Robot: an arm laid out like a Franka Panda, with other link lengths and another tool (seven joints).
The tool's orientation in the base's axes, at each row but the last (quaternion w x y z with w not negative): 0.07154, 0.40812, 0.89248, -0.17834; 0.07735, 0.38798, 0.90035, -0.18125; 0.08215, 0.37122, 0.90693, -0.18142; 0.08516, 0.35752, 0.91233, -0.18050; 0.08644, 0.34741, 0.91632, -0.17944
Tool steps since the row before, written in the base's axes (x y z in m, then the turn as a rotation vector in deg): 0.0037, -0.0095, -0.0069, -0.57, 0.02, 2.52; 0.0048, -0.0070, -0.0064, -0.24, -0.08, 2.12; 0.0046, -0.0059, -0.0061, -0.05, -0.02, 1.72; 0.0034, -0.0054, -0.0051, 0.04, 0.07, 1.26; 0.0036, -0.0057, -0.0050, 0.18, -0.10, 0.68
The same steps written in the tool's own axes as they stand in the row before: -0.0072, -0.0011, 0.0099, -0.30, -1.07, -2.33; -0.0062, 0.0008, 0.0086, -0.48, -0.79, -1.92; -0.0053, 0.0010, 0.0080, -0.47, -0.51, -1.58; -0.0044, 0.0000, 0.0069, -0.34, -0.26, -1.19; -0.0047, -0.0002, 0.0069, -0.39, -0.13, -0.58
